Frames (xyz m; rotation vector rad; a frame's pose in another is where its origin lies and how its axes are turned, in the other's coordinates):
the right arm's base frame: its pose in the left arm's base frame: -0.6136 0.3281 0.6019 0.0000 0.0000 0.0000
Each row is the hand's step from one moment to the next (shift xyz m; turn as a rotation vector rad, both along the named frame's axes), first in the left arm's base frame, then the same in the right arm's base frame.
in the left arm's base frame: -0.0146 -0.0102 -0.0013 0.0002 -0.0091 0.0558
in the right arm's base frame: -0.0146 -0.0102 -0.0013 0.0002 -0.0091 0.0558
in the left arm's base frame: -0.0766 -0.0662 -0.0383 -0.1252 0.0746 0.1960
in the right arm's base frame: -0.0766 -0.0662 -0.0383 -0.1252 0.0746 0.1960
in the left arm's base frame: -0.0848 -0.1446 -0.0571 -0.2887 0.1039 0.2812
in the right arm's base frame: -0.0848 -0.1446 -0.0571 -0.2887 0.1039 0.2812
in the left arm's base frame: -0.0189 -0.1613 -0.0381 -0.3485 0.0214 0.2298
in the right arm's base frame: -0.0189 -0.1613 -0.0381 -0.3485 0.0214 0.2298
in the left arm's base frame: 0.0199 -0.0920 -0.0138 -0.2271 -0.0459 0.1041
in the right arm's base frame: 0.0199 -0.0920 -0.0138 -0.2271 -0.0459 0.1041
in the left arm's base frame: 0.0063 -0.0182 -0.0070 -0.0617 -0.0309 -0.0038
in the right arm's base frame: 0.0063 -0.0182 -0.0070 -0.0617 -0.0309 -0.0038
